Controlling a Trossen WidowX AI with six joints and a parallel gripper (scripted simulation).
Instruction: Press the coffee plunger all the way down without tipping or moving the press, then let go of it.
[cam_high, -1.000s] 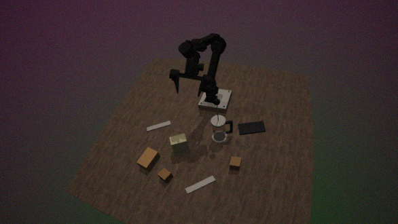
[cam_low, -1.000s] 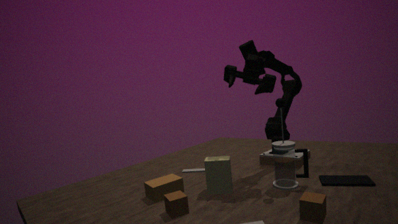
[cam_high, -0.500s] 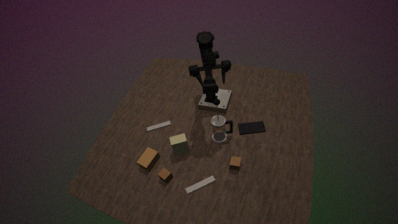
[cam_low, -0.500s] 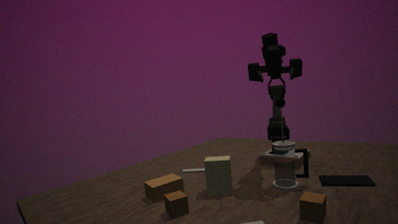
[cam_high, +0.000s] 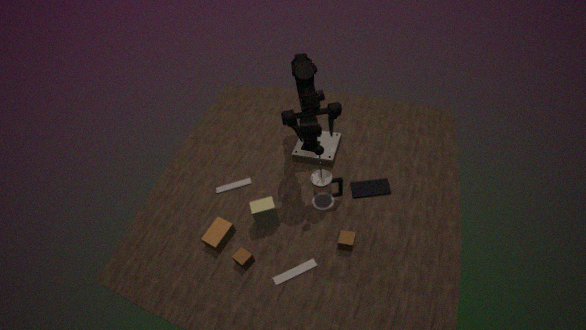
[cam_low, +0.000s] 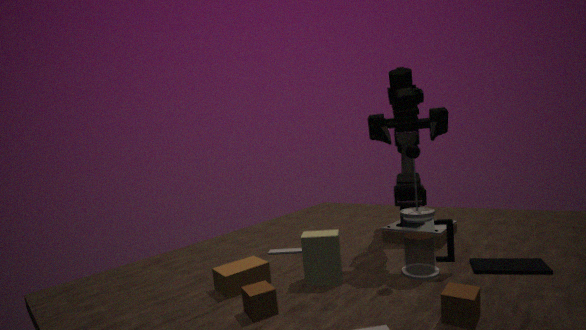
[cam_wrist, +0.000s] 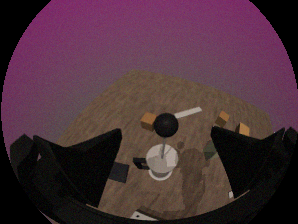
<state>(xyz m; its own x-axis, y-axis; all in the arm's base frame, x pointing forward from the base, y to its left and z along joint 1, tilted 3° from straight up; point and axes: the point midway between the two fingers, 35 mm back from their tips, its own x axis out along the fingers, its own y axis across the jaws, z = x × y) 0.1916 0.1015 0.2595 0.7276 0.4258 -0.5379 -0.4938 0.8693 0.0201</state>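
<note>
Right now my gripper tip is 160 mm above the glass coffee press, 30 mm to the right of it and 10 mm short of it. From my gripper tip the other things lie so: black flat plate (290 mm below, 170 mm to the left, 80 mm behind); pale green block (240 mm below, 170 mm ahead, 150 mm to the right).
</note>
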